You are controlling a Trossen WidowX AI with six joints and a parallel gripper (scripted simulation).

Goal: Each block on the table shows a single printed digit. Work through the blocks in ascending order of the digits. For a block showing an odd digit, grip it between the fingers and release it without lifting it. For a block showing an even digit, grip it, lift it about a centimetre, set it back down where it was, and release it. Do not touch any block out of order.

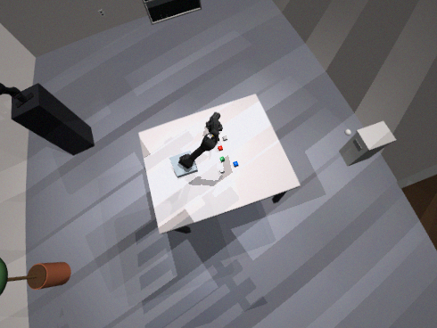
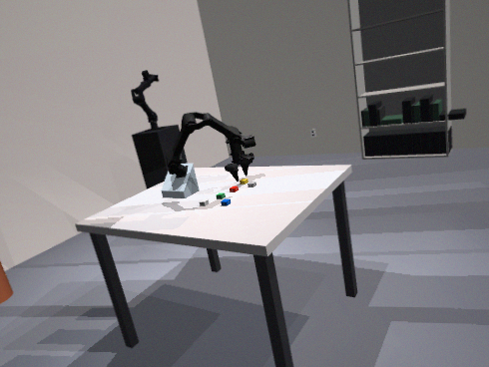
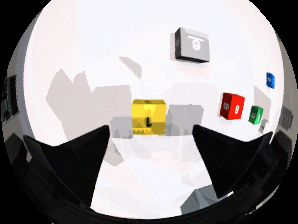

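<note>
The yellow block is 2 cm below my gripper tip and 1 cm ahead of it. Round my gripper tip: green block: 21 cm to the right, 2 cm below, 2 cm behind; then red block: 11 cm to the right, 2 cm below, 1 cm ahead; then grey block: 8 cm ahead, 5 cm to the right, 2 cm below.
</note>
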